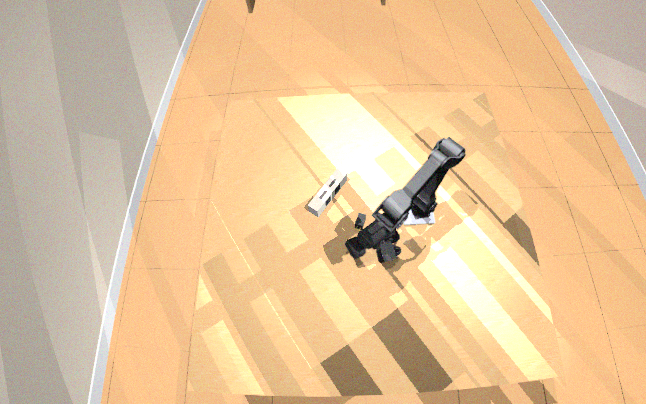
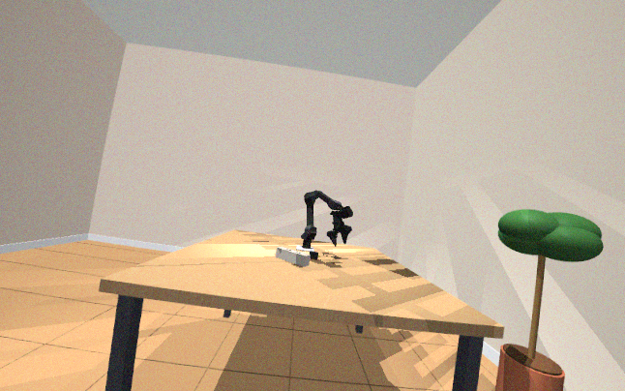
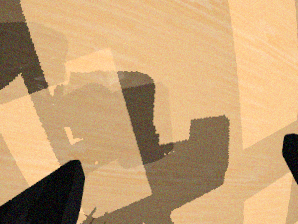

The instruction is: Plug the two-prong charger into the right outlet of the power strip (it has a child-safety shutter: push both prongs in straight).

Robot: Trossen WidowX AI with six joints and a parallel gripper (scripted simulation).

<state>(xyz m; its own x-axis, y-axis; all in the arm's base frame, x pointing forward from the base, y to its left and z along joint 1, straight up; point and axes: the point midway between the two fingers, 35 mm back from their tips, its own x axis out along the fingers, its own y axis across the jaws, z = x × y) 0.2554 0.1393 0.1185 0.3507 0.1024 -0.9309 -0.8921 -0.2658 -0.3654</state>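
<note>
Now: the black two-prong charger 13 cm to the right of my gripper tip, 8 cm below it and 2 cm behind it.
</note>
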